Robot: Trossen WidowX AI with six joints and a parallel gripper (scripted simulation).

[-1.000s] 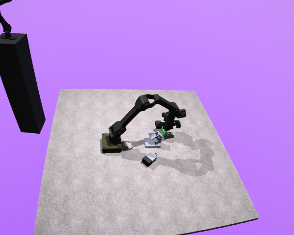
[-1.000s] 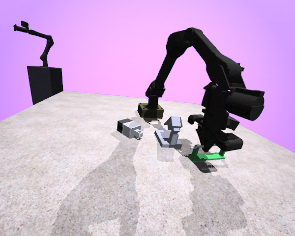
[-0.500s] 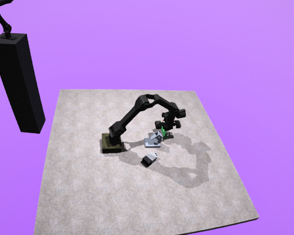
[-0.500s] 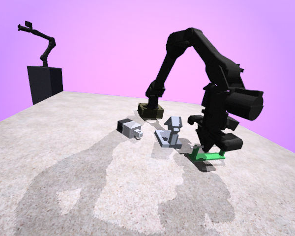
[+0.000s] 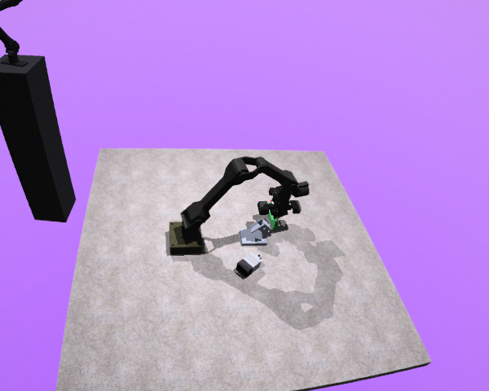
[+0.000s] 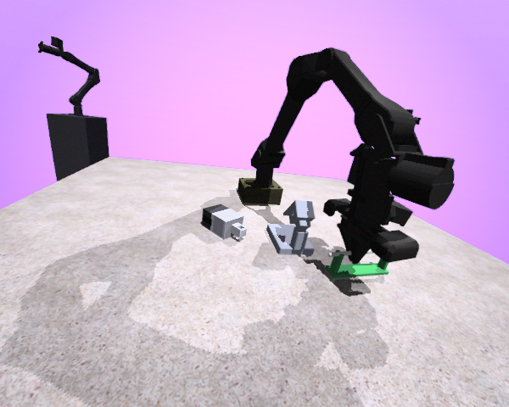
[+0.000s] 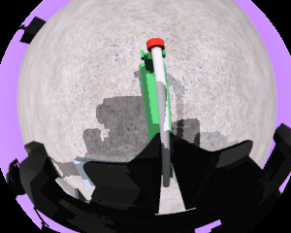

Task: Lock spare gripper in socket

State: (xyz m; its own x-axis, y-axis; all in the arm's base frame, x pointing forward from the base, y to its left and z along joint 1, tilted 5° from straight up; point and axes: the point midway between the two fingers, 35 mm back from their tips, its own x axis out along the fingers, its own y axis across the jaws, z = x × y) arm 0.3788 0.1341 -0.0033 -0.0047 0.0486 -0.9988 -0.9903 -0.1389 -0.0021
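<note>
The green rest lies 20 mm to the left of my gripper tip. From my gripper tip the other things lie so: spare gripper 120 mm behind, 250 mm to the right; then grey mount 80 mm behind, 100 mm to the right, 30 mm above.
</note>
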